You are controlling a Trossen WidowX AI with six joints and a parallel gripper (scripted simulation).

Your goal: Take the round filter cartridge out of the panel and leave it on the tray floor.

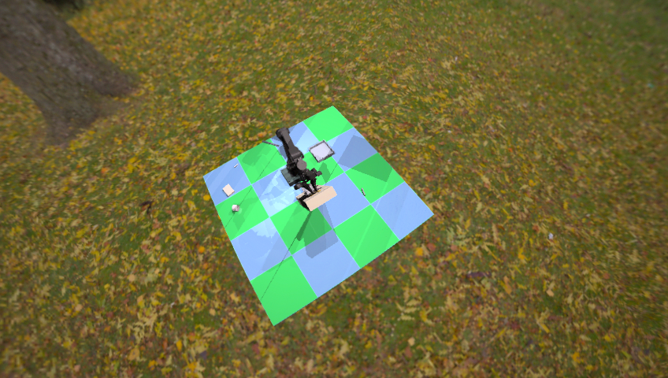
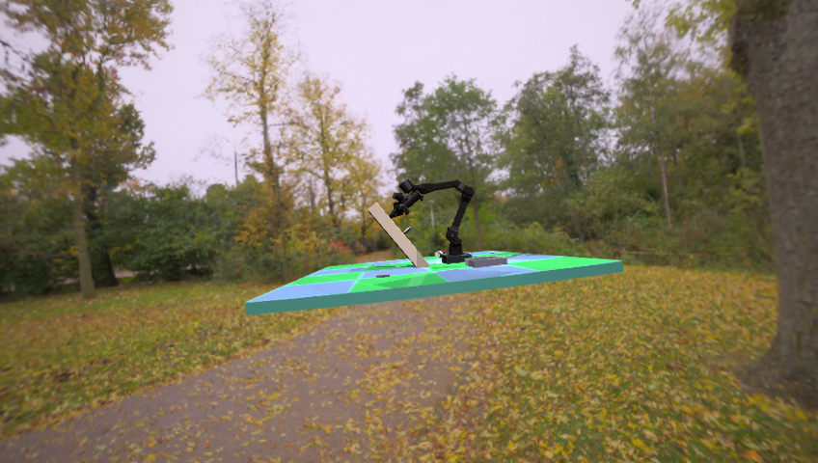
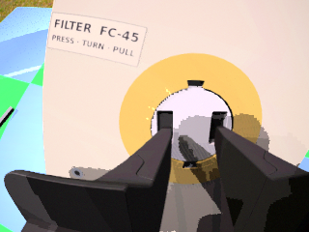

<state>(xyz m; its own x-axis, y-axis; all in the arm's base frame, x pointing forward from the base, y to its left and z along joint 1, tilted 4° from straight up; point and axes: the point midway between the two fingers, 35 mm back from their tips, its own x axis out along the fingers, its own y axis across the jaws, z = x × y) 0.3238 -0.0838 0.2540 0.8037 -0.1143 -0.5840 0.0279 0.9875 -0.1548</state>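
My gripper tip is now 20 mm short of the round filter cartridge and 10 mm above it. From my gripper tip the other things lie so: thin grey bar 320 mm to the left, 280 mm below, 120 mm ahead; then pale flat square 630 mm behind, 390 mm to the right, 280 mm below; then grey square tray 360 mm to the left, 360 mm behind, 270 mm below.
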